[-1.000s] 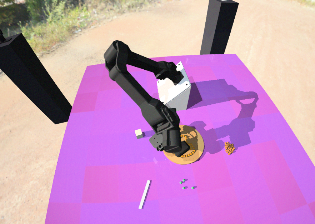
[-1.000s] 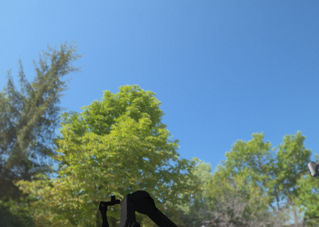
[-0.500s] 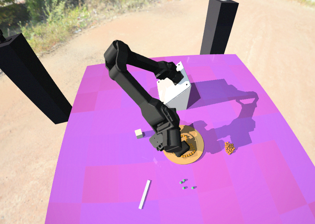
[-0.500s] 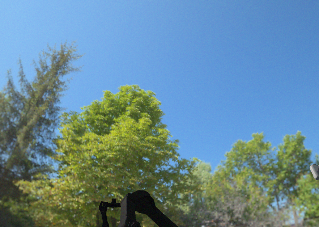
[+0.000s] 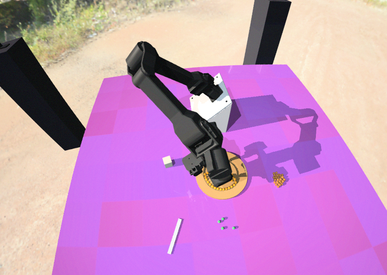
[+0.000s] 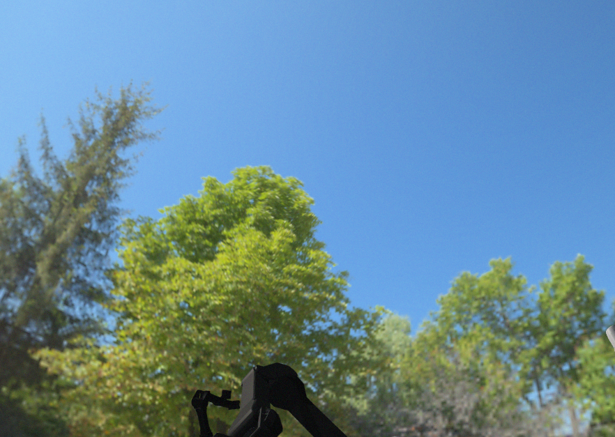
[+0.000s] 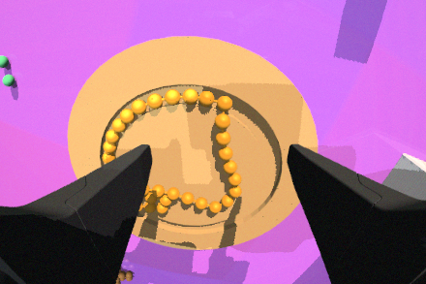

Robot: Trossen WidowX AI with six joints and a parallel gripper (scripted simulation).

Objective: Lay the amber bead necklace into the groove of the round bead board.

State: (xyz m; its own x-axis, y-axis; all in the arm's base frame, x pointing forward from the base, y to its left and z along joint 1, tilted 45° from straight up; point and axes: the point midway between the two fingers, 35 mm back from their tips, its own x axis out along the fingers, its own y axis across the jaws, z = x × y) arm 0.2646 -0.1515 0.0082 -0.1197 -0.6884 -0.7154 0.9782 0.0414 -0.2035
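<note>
Now: gripper tip 5 cm to the right of the round tan bead board, 4 cm above it and 1 cm short of it. The rest, counted from my gripper tip: small cream cube: 14 cm to the right, 9 cm behind, 3 cm below; white bar: 18 cm ahead, 17 cm to the right, 5 cm below.
</note>
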